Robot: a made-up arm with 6 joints.
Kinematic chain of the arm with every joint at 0, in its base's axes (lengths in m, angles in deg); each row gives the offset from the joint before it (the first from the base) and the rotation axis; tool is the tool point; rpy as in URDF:
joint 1: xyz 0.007 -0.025 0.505 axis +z
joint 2: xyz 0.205 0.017 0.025 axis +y
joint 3: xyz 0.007 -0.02 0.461 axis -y
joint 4: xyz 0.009 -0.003 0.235 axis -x
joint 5: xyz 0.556 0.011 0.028 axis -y
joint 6: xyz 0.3 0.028 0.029 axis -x
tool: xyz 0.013 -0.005 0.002 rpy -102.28 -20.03 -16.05
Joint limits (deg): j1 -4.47..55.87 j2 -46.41..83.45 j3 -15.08..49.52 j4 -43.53..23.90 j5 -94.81..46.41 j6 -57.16..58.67
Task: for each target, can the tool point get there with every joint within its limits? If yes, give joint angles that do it. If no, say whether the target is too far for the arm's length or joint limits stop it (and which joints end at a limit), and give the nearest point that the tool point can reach.
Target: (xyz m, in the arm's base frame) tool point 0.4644 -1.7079 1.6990
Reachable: no: too far | nearest point -0.2218 -0.6679 1.5581 | short by 1.254 m
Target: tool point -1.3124 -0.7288 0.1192
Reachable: no: joint limits stop it (at a limit: joint 2, joint 3, joint 5, joint 6) | nearest point -0.6242 -0.3617 1.5515 | short by 1.631 m
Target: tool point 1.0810 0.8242 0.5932
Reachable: yes | joints 36.50 49.17 25.73 -7.12 -36.01 -10.46
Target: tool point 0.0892 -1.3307 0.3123
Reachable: no: joint limits stop it (at a limit: joint 1, joint 2, joint 3, joint 4, joint 5) | nearest point 0.5381 -0.1580 0.0212 | short by 1.289 m
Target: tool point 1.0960 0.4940 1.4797
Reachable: yes | joints 28.52 32.63 44.26 -30.87 21.51 42.24
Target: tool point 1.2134 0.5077 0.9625
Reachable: yes | joints 21.95 30.97 23.51 -9.79 -27.61 11.98
